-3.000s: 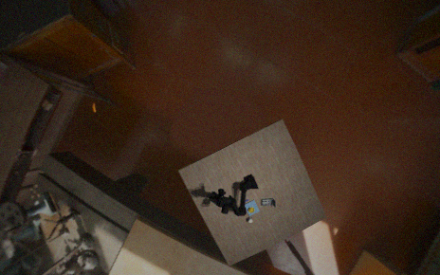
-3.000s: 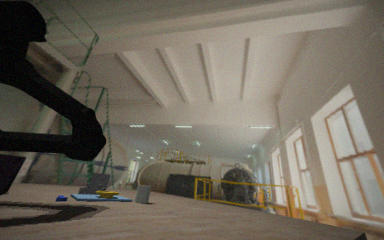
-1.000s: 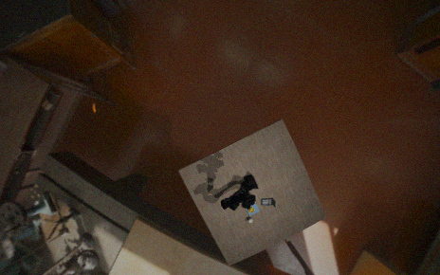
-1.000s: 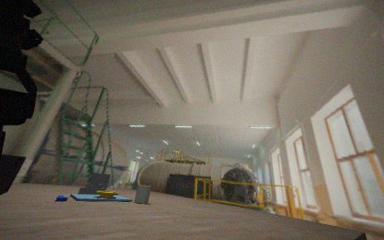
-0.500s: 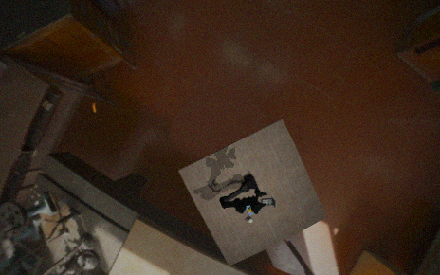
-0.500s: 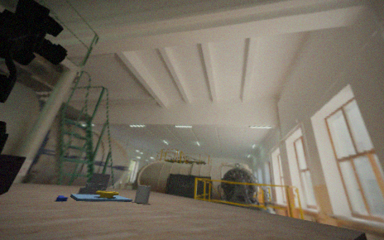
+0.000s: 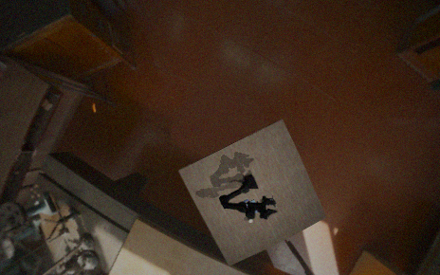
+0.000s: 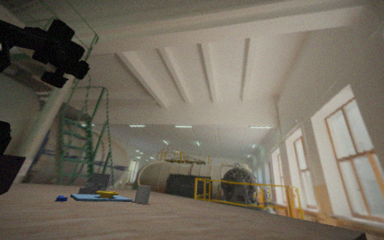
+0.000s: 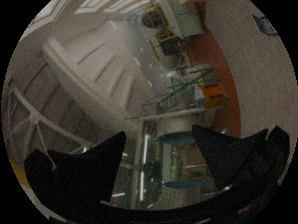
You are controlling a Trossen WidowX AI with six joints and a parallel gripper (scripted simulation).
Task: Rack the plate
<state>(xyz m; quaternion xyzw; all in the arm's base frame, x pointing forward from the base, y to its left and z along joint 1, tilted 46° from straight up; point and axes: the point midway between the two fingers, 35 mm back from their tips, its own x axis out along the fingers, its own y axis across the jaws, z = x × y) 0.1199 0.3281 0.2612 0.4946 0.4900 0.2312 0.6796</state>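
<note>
Now: the yellow plate 21 cm ahead of my gripper tip, 21 cm to the right of it and 46 cm below it. The rest, counted from my gripper tip: blue spoon (10 cm ahead, 23 cm to the right, 48 cm below); dish rack (23 cm ahead, 46 cm below); blue mat (21 cm ahead, 19 cm to the right, 48 cm below).
</note>
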